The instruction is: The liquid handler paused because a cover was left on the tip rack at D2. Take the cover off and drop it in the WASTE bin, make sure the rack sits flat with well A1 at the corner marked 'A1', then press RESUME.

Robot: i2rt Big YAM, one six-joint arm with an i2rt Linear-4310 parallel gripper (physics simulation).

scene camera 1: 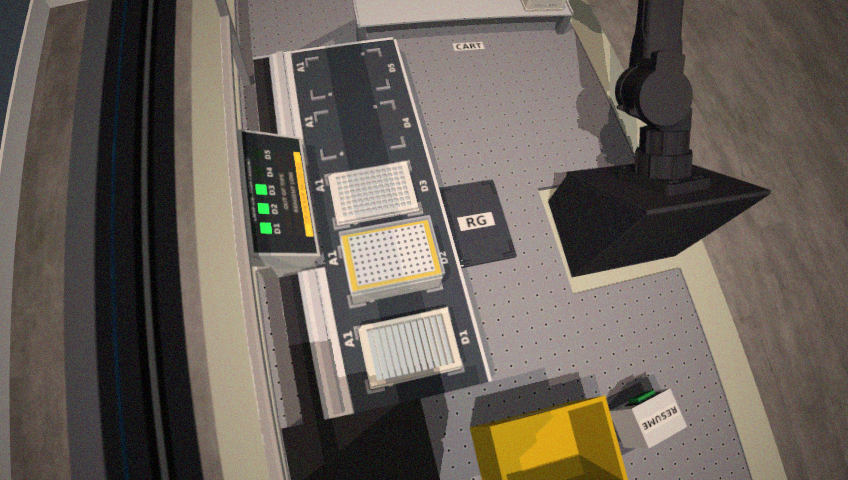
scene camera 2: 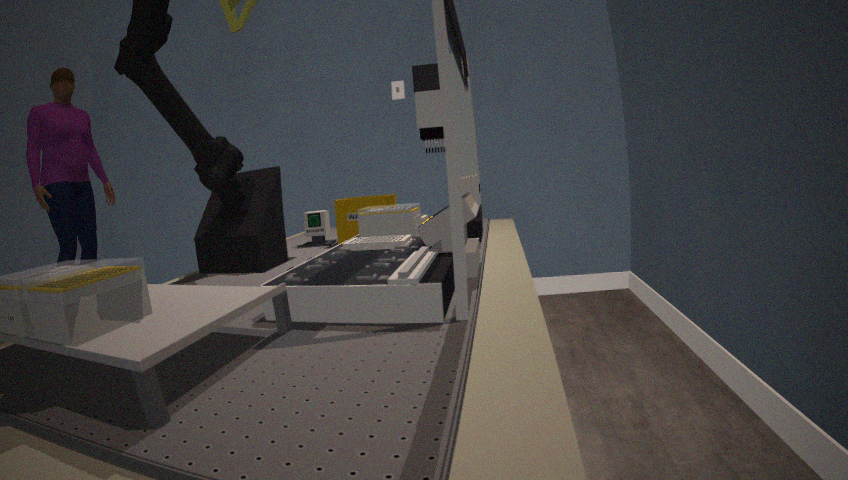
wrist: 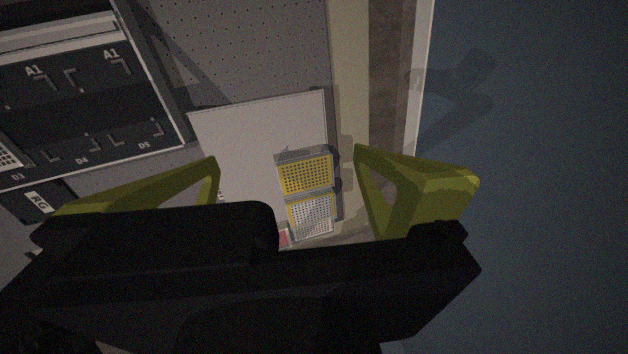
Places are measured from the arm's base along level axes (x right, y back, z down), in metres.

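Pixels of known places: gripper, fingertip midpoint: [scene camera 2: 210, 13] [wrist: 286, 157]; arm's base, link origin: [scene camera 1: 662, 182] [scene camera 2: 238, 199] [wrist: 45, 333].
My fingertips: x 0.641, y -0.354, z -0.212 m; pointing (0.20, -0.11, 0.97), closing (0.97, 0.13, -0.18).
For each thing: its middle in the pictures, then the offset to it from my fingertips. "spot": a spot on its surface instead.
- clear cover, body centre: [scene camera 1: 391, 255] [scene camera 2: 389, 211] dy -0.053, dx -0.635, dz +0.278 m
- yellow WASTE bin, body centre: [scene camera 1: 543, 454] [scene camera 2: 367, 219] dy +0.081, dx -0.953, dz +0.321 m
- white RESUME box, body centre: [scene camera 1: 641, 419] [scene camera 2: 317, 227] dy +0.249, dx -0.957, dz +0.336 m
- ribbed reservoir, body centre: [scene camera 1: 409, 348] dy -0.058, dx -0.759, dz +0.320 m
- white well plate, body centre: [scene camera 1: 373, 192] [scene camera 2: 377, 242] dy -0.049, dx -0.511, dz +0.328 m
- raised cart shelf, surface spot: [scene camera 2: 202, 303] [wrist: 244, 141] spot: dy +0.089, dx -0.070, dz +0.328 m
- status screen, surface spot: [scene camera 1: 279, 237] spot: dy -0.197, dx -0.579, dz +0.264 m
- pipette head, body centre: [scene camera 2: 433, 110] dy -0.142, dx -0.978, dz +0.003 m
- upright post, body centre: [scene camera 2: 450, 135] dy -0.226, dx -0.195, dz +0.152 m
The tip rack [scene camera 1: 393, 256] [scene camera 2: 386, 223] sits at D2, upright and apparently flat, with a yellow top edge. A clear cover [scene camera 2: 389, 208] appears to lie over its top. The rack's own A1 well mark is too small to read; the deck's A1 label is at its left in scene camera 1. The yellow WASTE bin [scene camera 1: 535, 437] [scene camera 2: 346, 220] stands past D1, cut off below in scene camera 1. The white RESUME box [scene camera 1: 657, 418] [scene camera 2: 316, 222] with a green button is beside it. My gripper [wrist: 286, 157] is open and empty, high above the cart side, far from D2.
A ribbed reservoir [scene camera 1: 411, 347] is at D1 and a white well plate [scene camera 1: 374, 193] at D3. Tip boxes [wrist: 306, 174] [scene camera 2: 113, 297] stand on the raised cart shelf [wrist: 240, 130] [scene camera 2: 202, 303]. The status screen [scene camera 1: 279, 237], pipette head [scene camera 2: 429, 107] and upright post [scene camera 2: 455, 178] border the deck.
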